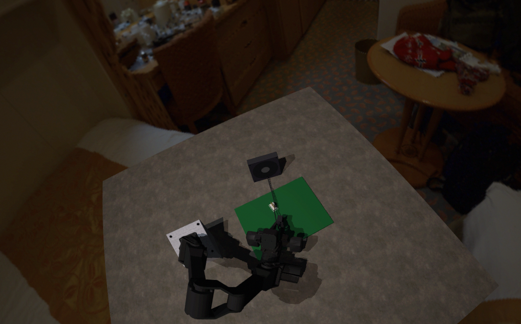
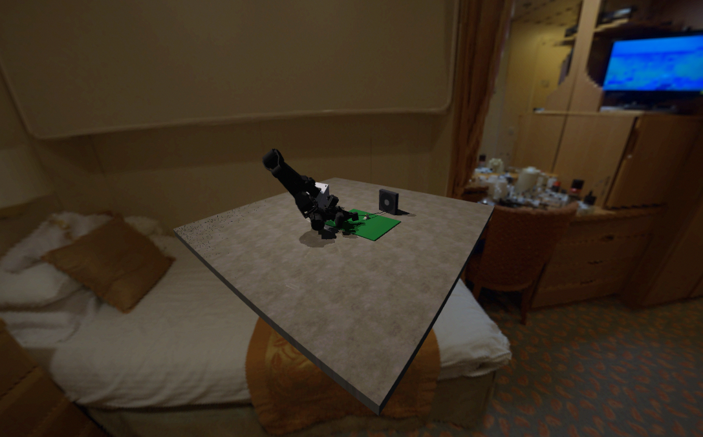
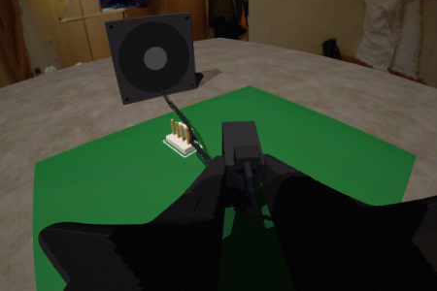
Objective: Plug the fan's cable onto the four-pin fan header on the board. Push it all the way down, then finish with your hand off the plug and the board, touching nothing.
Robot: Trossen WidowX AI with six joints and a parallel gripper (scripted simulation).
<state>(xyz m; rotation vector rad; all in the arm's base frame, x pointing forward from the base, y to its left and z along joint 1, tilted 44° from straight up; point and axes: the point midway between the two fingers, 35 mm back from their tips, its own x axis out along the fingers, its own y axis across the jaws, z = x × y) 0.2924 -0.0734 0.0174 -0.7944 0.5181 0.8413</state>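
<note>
Right now my gripper tip is 20 mm short of the green board, 40 mm to the right of it and 70 mm above it. From my gripper tip the other things lie so: white four-pin header: 10 mm ahead, 90 mm to the left, 50 mm below; black fan: 50 mm ahead, 230 mm to the left, 10 mm above; black plug: 10 mm to the left, 10 mm below.
</note>
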